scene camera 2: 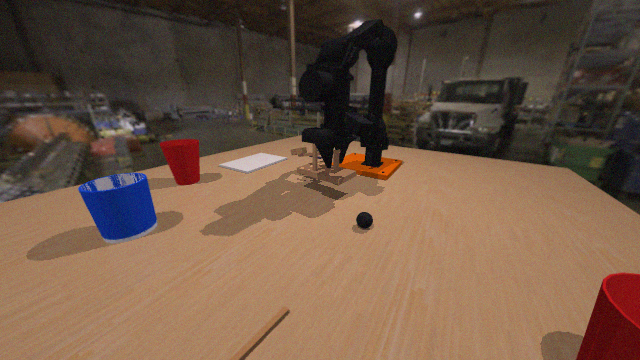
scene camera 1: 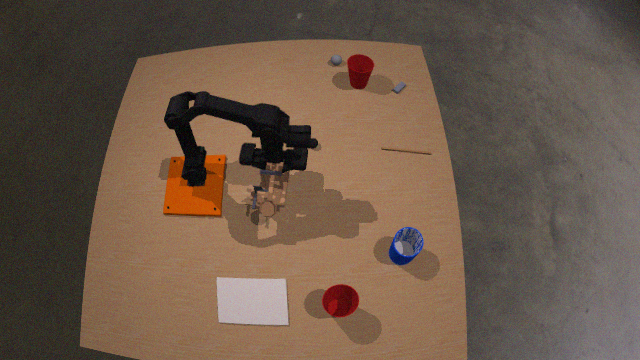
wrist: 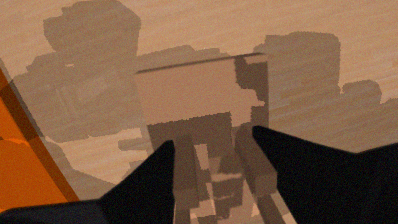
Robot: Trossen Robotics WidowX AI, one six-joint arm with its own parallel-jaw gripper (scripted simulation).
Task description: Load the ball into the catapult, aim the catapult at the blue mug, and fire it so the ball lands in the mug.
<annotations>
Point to a white sheet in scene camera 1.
246, 301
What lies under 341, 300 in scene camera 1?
A red cup.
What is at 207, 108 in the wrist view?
A wooden catapult.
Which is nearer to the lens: the blue mug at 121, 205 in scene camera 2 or the white sheet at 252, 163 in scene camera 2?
The blue mug.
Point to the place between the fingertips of my gripper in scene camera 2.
334, 165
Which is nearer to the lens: the red cup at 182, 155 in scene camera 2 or the white sheet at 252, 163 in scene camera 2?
The red cup.
</annotations>
